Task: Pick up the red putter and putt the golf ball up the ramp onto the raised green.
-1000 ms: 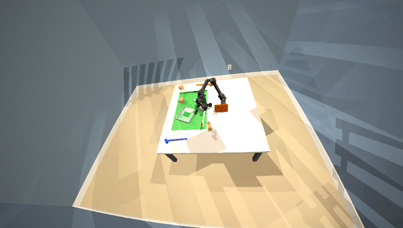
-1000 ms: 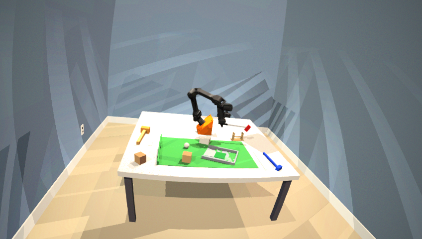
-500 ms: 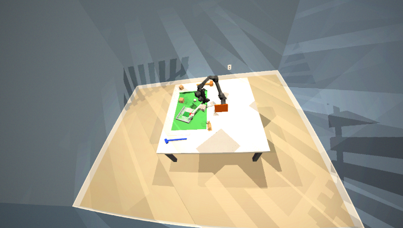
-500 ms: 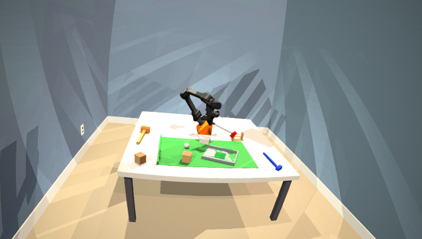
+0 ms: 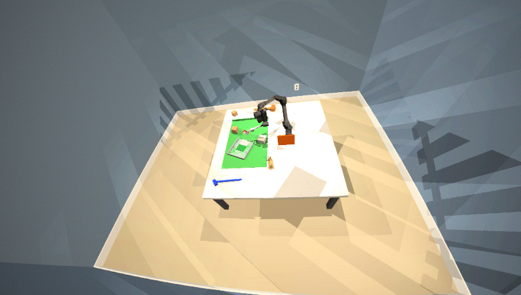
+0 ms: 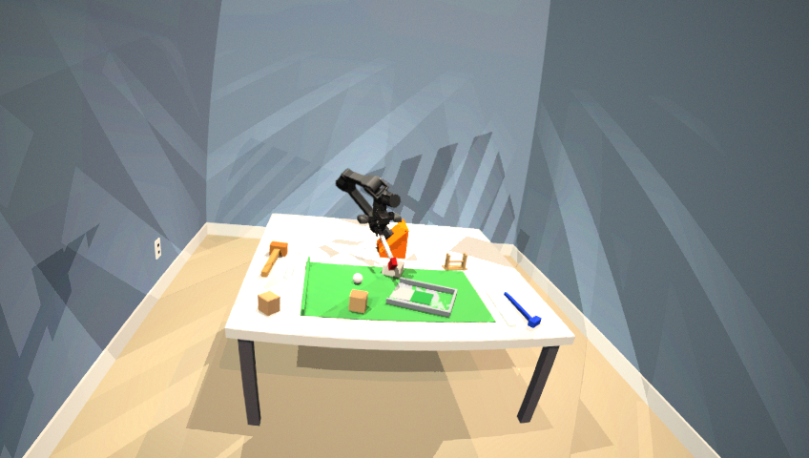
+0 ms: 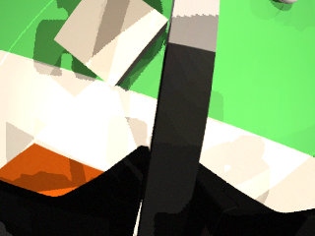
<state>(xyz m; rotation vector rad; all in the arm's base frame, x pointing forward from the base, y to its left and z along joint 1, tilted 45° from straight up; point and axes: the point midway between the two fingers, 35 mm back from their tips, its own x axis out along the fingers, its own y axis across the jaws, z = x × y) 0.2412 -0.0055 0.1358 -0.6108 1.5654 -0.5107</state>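
Now: gripper tip 60 mm short of the white block, 70 mm to the right of it and 120 mm above it. The rest, counted from my gripper tip: white golf ball: 180 mm ahead, 110 mm to the right, 120 mm below; then green mat: 240 mm ahead, 30 mm to the left, 140 mm below; then red putter: 120 mm ahead, 10 mm to the left.
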